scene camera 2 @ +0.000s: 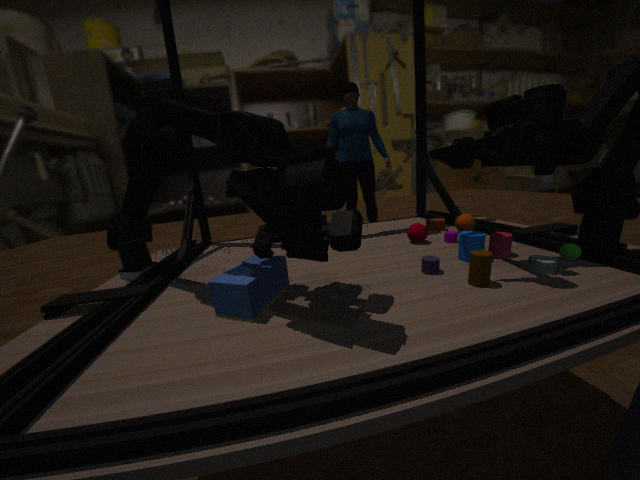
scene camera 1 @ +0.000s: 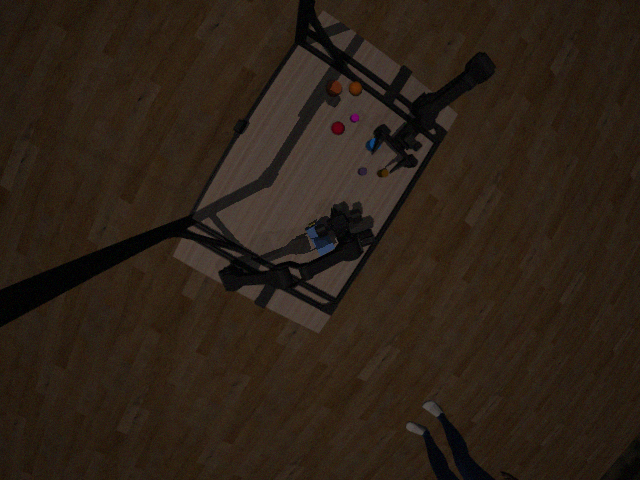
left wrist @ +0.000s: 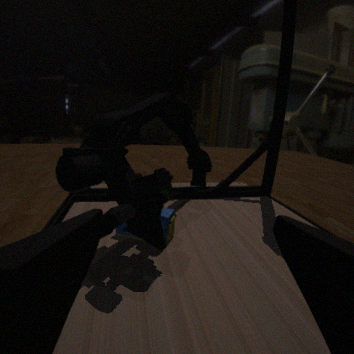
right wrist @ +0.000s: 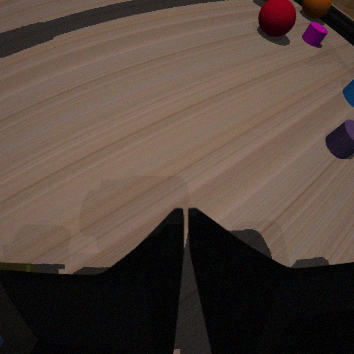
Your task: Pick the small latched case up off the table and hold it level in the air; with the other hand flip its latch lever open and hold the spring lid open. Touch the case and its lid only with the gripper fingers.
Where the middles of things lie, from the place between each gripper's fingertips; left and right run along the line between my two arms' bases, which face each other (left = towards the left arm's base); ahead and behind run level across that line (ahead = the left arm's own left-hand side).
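The blue latched case (scene camera 2: pixel 244 292), measured from my left hand, is 10 cm ahead, 34 cm to the right and 19 cm below. As for the brown cylinder (scene camera 2: pixel 480 260), my left hand is 7 cm short of it, 4 cm to the right of it and 20 cm above it.
Measured from my right hand, the brown cylinder is 26 cm to the left, 3 cm ahead and 2 cm below. The blue latched case is 12 cm to the right of my right hand, 6 cm ahead of it and 2 cm below it.
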